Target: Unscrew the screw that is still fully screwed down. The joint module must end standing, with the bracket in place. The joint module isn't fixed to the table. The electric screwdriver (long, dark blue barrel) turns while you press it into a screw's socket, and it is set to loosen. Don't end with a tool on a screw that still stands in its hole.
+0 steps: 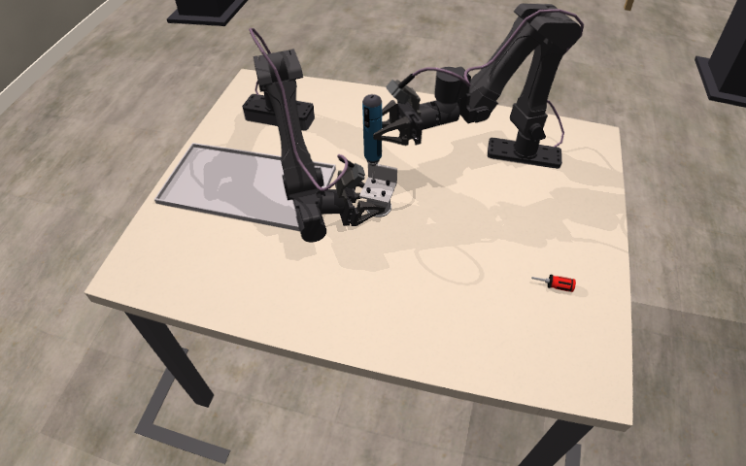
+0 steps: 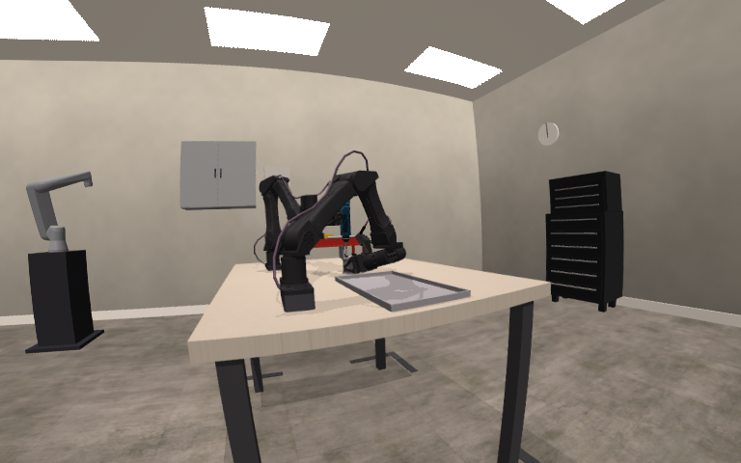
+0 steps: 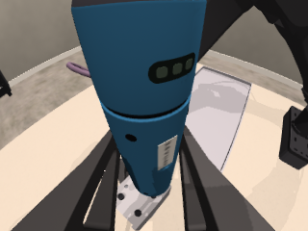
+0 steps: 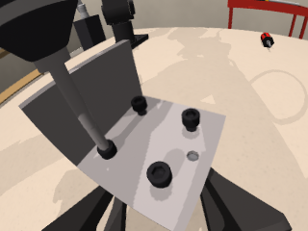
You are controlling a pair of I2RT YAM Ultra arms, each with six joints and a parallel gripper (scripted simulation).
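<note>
Now: the grey L-shaped bracket 50 mm above my right hand. Also, from my right hand: shallow grey tray 350 mm to the right, 20 mm below; small red-handled screwdriver 140 mm ahead, 430 mm to the left, 10 mm below.
</note>
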